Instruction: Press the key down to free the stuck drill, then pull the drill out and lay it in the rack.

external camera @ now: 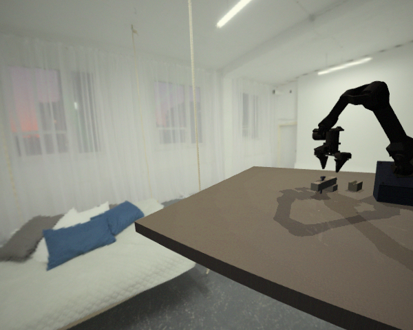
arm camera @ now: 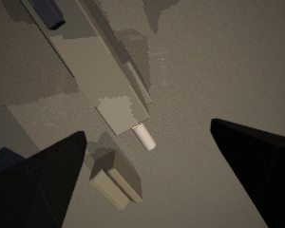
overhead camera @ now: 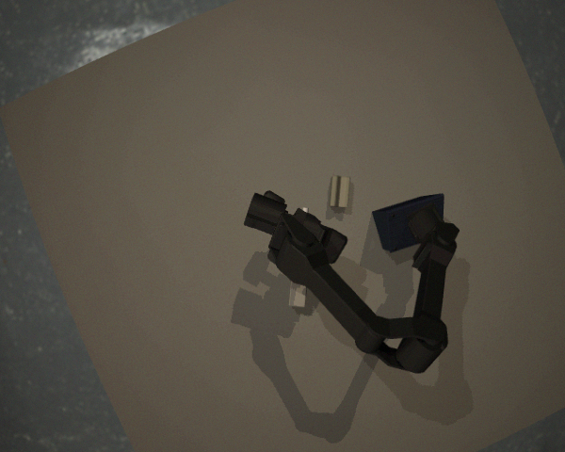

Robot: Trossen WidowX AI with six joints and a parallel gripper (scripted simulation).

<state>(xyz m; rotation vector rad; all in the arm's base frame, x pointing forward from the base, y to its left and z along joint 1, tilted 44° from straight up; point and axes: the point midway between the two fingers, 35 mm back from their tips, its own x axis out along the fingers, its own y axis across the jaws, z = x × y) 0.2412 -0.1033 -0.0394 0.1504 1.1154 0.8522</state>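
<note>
Right now my gripper tip is 30 mm to the right of the drill and 50 mm above it. From my gripper tip the other things lie so: rack: 120 mm behind, 20 mm to the right, 80 mm below; then block: 30 mm ahead, 80 mm to the left, 60 mm below; then blue key: 40 mm ahead, 100 mm to the left, 50 mm below.
</note>
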